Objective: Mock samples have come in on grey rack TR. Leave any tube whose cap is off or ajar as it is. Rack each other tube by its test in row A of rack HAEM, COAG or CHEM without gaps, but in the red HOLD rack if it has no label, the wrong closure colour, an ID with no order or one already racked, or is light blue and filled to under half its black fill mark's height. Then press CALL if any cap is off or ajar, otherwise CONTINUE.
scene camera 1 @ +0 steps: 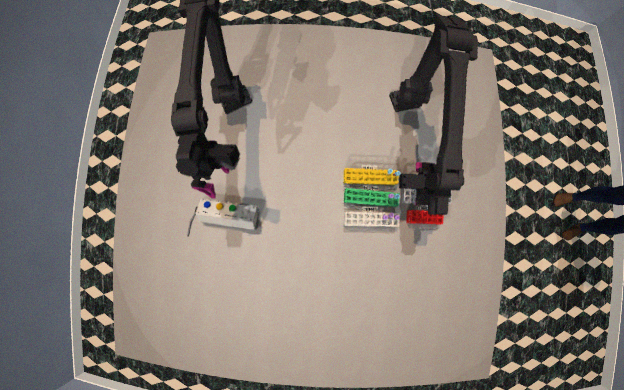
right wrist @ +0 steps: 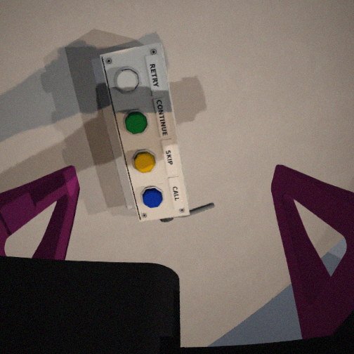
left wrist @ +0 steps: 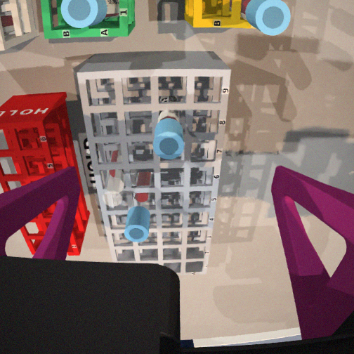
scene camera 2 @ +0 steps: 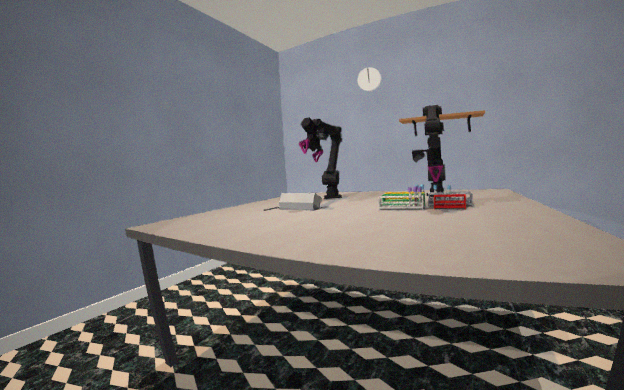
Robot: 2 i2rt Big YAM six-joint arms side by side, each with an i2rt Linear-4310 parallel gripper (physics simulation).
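Seen in the pictures: left gripper, fingertip midpoint: [scene camera 2: 436, 180]; right gripper, fingertip midpoint: [scene camera 1: 220, 185] [scene camera 2: 310, 157]; left arm's base, link origin: [scene camera 1: 404, 100]; right arm's base, link origin: [scene camera 1: 235, 100] [scene camera 2: 332, 197].
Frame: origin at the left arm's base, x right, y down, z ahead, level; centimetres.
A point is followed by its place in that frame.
The grey rack [left wrist: 152, 62] in the left wrist view holds a light-blue-capped tube [left wrist: 168, 142] near its upper end, another light-blue-capped tube [left wrist: 137, 226] lower, and a clear-topped tube [left wrist: 113, 185] with red contents and no cap visible. My left gripper [left wrist: 175, 177] [scene camera 2: 436, 173] {x 10.6, y -11.4, z 35.5 cm} is open and empty above this rack. The red HOLD rack [left wrist: 40, 107] [scene camera 1: 425, 217] {x 9.0, y -5.7, z 47.4 cm} stands beside it; no caps show in it. My right gripper [right wrist: 174, 176] [scene camera 2: 310, 151] {x 73.1, y -26.6, z 20.6 cm} is open and empty above the button box [right wrist: 145, 102] [scene camera 1: 227, 220] {x 78.8, y -7.4, z 29.6 cm}, with blue CALL [right wrist: 152, 197] and green CONTINUE [right wrist: 136, 122]. Tube labels are unreadable.
The yellow rack [scene camera 1: 370, 183] {x 25.2, y -1.4, z 29.6 cm} has light-blue caps at its right end, the green rack [scene camera 1: 370, 204] {x 27.3, y -1.4, z 37.1 cm} light-blue and purple caps, and the white rack [scene camera 1: 370, 225] {x 30.2, y -5.7, z 44.3 cm} purple caps. A short cable [right wrist: 202, 208] leaves the button box. The left arm hides part of the grey rack in scene camera 1.
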